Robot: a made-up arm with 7 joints.
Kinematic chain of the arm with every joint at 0, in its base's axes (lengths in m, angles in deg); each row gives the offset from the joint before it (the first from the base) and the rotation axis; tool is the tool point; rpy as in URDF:
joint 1: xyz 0 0 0.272 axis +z
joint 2: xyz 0 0 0 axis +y
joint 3: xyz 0 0 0.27 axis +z
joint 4: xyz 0.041 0 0 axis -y
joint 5: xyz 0.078 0 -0.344 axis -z
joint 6: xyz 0 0 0 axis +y
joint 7: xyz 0.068 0 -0.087 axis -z
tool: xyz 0 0 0 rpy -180 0 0
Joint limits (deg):
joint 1: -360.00..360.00
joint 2: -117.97..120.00
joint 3: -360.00..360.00
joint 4: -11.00..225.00
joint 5: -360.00..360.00
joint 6: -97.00..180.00
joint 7: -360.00..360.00
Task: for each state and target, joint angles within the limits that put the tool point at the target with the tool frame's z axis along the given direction. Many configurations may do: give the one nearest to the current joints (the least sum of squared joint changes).
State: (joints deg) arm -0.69 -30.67 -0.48 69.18 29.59 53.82 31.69
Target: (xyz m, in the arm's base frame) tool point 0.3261 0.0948 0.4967 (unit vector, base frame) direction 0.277 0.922 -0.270
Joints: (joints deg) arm 14.97 -33.10 -4.56 45.06 76.13 59.75 31.69
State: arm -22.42 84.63 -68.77 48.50 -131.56 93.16 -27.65
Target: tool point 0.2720 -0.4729 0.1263 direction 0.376 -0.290 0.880
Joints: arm -11.96 86.94 -55.60 83.72 -117.99 111.33 -27.65
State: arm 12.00 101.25 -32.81 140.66 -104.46 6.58 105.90
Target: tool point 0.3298 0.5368 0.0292 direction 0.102 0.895 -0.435
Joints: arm 48.90 103.01 1.17 158.68 -84.44 -30.55 105.90
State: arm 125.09 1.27 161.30 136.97 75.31 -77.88 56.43
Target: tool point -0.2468 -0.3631 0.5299 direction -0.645 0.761 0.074
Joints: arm 88.46 -40.23 131.61 118.20 114.73 -97.00 56.43
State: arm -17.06 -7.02 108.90 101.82 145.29 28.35 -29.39
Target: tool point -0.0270 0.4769 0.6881 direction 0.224 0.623 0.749
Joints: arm -14.92 1.68 110.25 96.11 200.91 46.86 -29.39
